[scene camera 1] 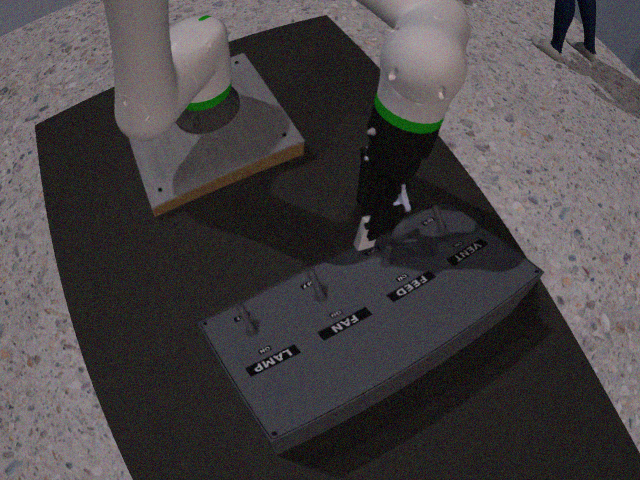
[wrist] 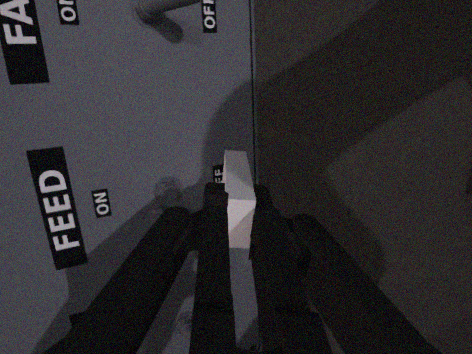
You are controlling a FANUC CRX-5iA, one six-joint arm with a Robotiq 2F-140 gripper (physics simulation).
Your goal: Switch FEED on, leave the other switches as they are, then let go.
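The switch panel carries LAMP, FAN, FEED and VENT. The FEED label shows in both views. The round base of the FEED switch shows faintly in shadow; its lever is too dark and too hidden by the fingers to tell its setting. My gripper is shut and empty, its pale fingertips low by FEED's OFF mark at the panel's edge. The FAN lever, LAMP lever and VENT lever lean towards their OFF marks.
The panel lies on a dark table top. The arm's grey base plate is behind it on the left. The arm's shadow falls over the FEED and VENT end. A person's legs show at the upper right, beyond the table.
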